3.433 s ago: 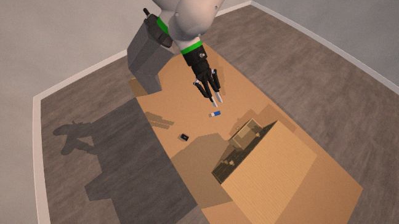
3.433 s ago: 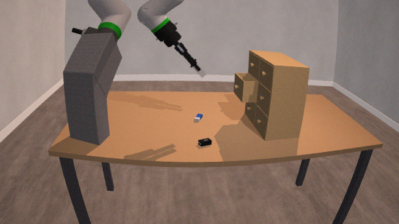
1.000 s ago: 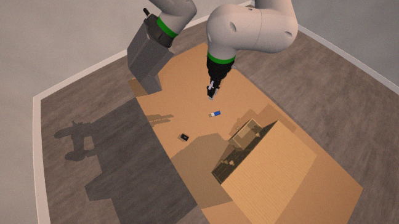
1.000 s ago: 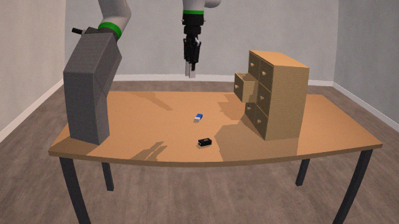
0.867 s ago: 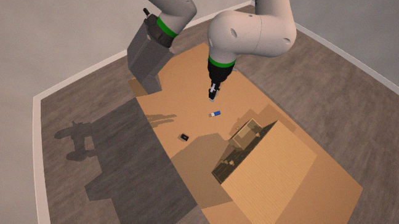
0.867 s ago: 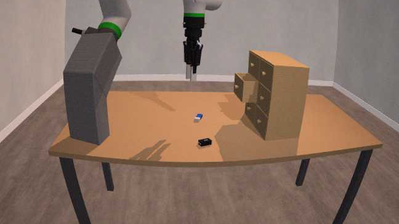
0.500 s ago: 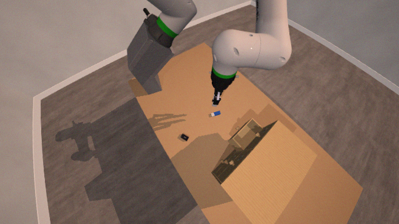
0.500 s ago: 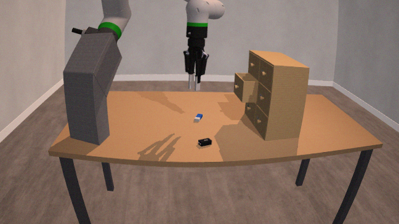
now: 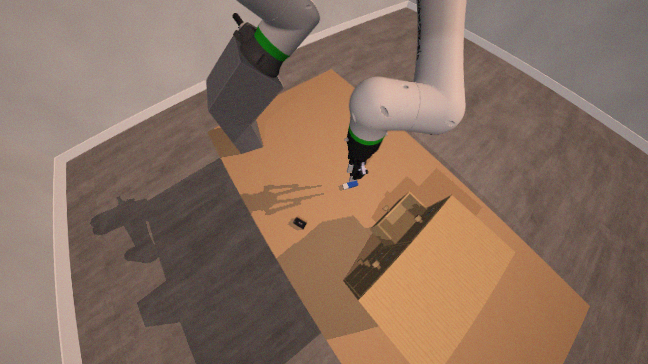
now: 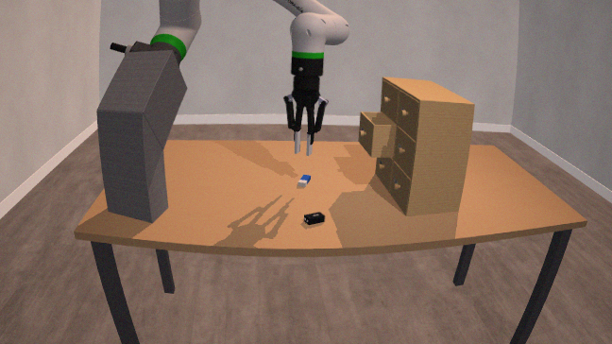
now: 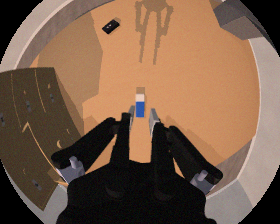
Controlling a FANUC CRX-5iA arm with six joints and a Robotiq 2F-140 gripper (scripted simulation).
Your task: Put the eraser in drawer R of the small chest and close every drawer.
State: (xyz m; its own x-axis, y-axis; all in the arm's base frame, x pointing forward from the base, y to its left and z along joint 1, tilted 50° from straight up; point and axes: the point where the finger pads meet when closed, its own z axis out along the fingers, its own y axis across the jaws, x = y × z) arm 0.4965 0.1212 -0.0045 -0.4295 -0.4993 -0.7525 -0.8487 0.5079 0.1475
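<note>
My gripper is now 120 mm above the eraser and 10 mm short of it. Round my hand: small black block: 260 mm to the right, 120 mm below.
</note>
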